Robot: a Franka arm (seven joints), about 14 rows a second.
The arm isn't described. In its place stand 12 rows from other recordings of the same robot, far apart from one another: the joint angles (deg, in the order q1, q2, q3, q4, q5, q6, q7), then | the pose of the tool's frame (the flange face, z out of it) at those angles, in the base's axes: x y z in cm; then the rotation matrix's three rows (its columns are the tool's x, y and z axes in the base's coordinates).
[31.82, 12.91, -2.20, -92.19, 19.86, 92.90, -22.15] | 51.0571 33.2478 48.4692; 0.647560 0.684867 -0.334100; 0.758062 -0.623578 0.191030; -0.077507 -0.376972 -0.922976
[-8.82, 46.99, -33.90, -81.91, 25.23, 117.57, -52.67] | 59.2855 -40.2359 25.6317; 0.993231 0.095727 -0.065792; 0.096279 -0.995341 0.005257; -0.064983 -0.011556 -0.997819
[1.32, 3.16, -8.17, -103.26, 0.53, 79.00, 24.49] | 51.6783 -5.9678 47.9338; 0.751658 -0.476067 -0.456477; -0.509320 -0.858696 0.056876; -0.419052 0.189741 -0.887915
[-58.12, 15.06, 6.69, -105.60, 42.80, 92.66, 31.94] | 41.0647 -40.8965 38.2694; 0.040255 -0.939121 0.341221; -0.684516 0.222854 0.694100; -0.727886 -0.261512 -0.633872
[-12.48, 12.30, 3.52, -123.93, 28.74, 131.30, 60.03] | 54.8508 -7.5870 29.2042; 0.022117 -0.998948 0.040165; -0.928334 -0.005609 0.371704; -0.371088 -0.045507 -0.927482
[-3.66, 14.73, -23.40, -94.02, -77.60, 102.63, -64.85] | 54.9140 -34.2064 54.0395; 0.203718 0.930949 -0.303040; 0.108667 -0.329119 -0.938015; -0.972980 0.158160 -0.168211
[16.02, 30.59, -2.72, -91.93, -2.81, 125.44, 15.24] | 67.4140 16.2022 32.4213; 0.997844 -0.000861 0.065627; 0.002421 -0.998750 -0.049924; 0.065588 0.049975 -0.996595
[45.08, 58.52, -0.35, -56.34, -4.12, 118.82, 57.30] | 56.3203 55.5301 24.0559; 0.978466 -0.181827 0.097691; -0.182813 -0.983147 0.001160; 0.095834 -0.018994 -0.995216
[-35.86, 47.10, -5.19, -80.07, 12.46, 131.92, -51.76] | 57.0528 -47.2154 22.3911; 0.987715 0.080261 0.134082; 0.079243 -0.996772 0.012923; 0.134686 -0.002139 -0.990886
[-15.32, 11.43, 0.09, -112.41, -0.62, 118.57, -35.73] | 56.5436 -15.4555 36.6440; 0.931066 0.353318 -0.091010; 0.356052 -0.934342 0.015253; -0.079645 -0.046606 -0.995733
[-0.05, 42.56, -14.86, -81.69, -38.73, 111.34, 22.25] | 68.6187 -18.9686 27.0782; 0.958318 -0.169109 -0.230281; -0.282914 -0.674069 -0.682342; -0.039835 0.719051 -0.693815
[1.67, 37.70, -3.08, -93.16, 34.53, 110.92, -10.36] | 65.7535 2.6390 22.1530; 0.950242 -0.214332 -0.226057; -0.073665 -0.859702 0.505457; -0.302677 -0.463654 -0.832714
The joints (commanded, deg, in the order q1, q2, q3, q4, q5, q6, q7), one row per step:
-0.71, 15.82, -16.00, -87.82, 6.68, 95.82, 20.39
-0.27, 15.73, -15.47, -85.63, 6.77, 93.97, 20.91
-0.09, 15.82, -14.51, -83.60, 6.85, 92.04, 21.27
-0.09, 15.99, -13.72, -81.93, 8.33, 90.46, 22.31
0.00, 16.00, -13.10, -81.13, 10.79, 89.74, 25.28
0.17, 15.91, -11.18, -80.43, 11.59, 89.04, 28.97
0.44, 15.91, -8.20, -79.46, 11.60, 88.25, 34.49
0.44, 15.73, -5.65, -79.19, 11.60, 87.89, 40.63
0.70, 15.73, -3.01, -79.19, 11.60, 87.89, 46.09
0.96, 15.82, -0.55, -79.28, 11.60, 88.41, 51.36
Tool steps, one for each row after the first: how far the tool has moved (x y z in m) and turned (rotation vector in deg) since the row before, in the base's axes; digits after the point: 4 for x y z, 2 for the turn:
0.0032, 0.0112, 0.0160, 0.13, -0.41, 0.65
0.0029, 0.0126, 0.0124, 0.31, -0.01, 0.97
0.0025, 0.0113, 0.0094, 1.54, -0.19, -0.27
0.0023, 0.0119, 0.0056, 2.26, -0.26, -2.43
0.0029, 0.0221, 0.0051, 0.99, 0.32, -1.57
0.0034, 0.0319, 0.0058, 0.29, 0.77, -2.11
0.0006, 0.0245, 0.0032, 0.09, 1.02, -3.48
0.0007, 0.0281, -0.0002, 0.12, 1.03, -2.53
0.0007, 0.0262, -0.0010, 0.05, 0.70, -2.61

